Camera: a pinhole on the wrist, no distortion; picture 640 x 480 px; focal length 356.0 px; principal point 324.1 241.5 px. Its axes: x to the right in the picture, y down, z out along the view. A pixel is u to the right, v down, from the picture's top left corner.
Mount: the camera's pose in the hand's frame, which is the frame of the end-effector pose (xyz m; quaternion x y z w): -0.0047 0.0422 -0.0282 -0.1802 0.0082 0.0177 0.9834
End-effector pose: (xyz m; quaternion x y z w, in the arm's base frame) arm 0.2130 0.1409 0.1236 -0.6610 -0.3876 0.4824 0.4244
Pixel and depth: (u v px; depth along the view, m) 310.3 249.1 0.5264
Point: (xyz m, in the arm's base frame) -0.2123 0.1272 -0.1736
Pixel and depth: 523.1 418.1 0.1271
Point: 0.1791 0.1631 -0.0470
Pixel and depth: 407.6 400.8 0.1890
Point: 0.1278 0.1338 -0.0861
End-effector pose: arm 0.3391 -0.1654 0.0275 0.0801 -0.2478 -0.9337 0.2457
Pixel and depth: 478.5 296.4 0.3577
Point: 0.2253 -0.2918 0.3813
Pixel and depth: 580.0 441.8 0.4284
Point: 0.1847 -0.5201 0.4768
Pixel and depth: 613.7 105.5 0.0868
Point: 0.2816 -0.2060 0.1024
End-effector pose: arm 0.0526 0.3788 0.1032 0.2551 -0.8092 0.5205 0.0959
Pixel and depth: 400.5 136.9 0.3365
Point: -0.0122 0.0939 -0.0628
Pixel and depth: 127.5 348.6 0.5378
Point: 0.1647 0.2184 -0.5078
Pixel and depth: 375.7 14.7 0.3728
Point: 0.0679 -0.0150 -0.0118
